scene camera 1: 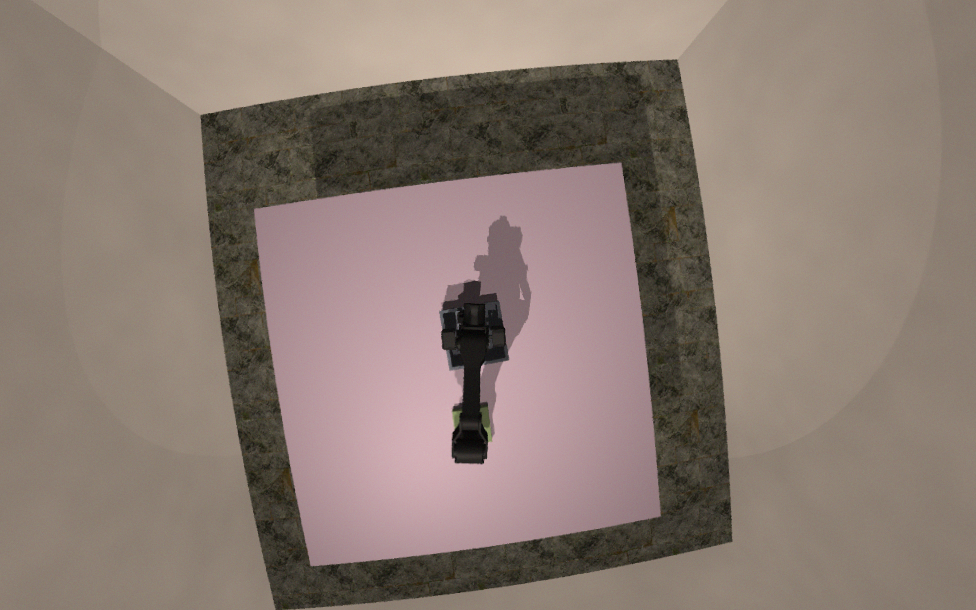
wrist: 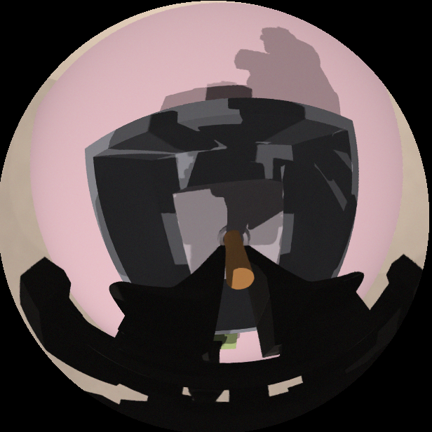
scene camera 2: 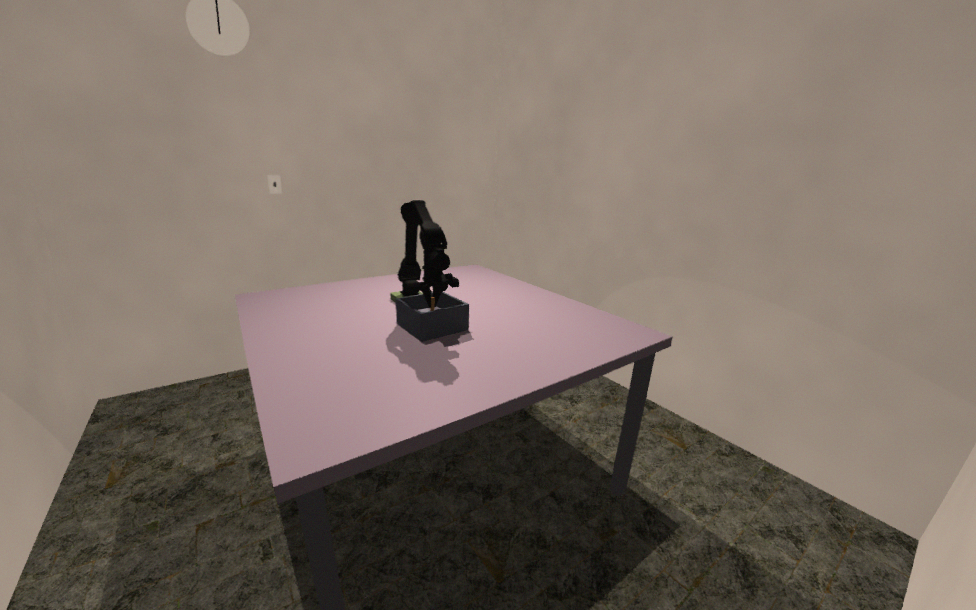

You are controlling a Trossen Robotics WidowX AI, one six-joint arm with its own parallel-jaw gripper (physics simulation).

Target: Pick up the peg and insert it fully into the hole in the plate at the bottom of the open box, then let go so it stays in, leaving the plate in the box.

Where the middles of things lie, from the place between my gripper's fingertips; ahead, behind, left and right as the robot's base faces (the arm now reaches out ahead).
Right now the dark grey box (scene camera 2: 453, 317) is 30 mm below my hand. The rest, counted from my hand: orange-brown peg (wrist: 239, 275): right at my hand; grey plate (wrist: 205, 212): 40 mm below.
